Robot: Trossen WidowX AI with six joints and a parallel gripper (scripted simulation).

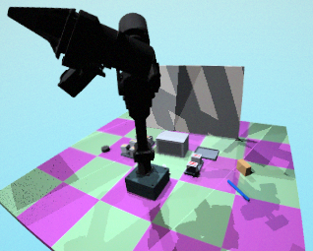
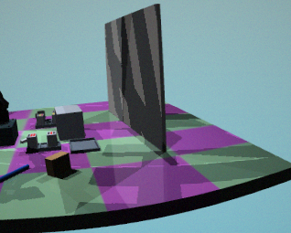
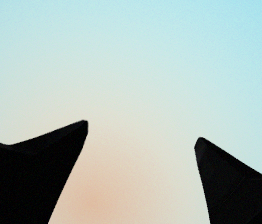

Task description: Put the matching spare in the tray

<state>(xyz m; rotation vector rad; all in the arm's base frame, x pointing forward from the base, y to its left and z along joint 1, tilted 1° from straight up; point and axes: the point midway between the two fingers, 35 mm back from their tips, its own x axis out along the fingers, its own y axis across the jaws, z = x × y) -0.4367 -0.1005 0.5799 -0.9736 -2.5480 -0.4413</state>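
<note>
Right now my gripper tip is 78 cm short of the spare, 29 cm to the right of it and 63 cm above it. Also, from my gripper tip: blue pen 50 cm ahead, 32 cm to the right, 67 cm below; brown box 64 cm ahead, 34 cm to the right, 65 cm below; grey mounted unit 74 cm ahead, 6 cm to the left, 63 cm below.
</note>
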